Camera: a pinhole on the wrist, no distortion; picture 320 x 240 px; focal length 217.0 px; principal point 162.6 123.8 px. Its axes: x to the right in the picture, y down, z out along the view. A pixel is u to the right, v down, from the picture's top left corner.
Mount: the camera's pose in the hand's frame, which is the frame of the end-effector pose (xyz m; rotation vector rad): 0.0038 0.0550 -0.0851 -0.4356 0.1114 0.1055
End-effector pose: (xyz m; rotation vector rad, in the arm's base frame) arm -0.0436 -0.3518 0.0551 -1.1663 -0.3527 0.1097
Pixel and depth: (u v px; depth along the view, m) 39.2 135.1 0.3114
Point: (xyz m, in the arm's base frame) -0.2326 -0.1301 -0.0754
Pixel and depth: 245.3 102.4 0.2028
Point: 0.0315 -0.1899 -0.0085
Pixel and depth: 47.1 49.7 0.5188
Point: -0.3860 0.0640 0.0949
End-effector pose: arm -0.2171 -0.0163 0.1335 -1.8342 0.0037 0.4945
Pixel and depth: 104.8 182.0 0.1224
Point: -0.2759 -0.0506 0.0147
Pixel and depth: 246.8 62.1 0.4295
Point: -0.1609 0.2943 -0.1460
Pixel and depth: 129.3 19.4 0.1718
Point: -0.2630 0.0658 0.0604
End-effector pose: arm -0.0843 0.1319 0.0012 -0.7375 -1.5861 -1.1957
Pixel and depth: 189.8 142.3 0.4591
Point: 0.0351 0.5063 0.1792
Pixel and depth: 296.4 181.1 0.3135
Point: 0.0420 0.3356 0.2902
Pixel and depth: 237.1 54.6 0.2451
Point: -0.0935 0.3011 0.1387
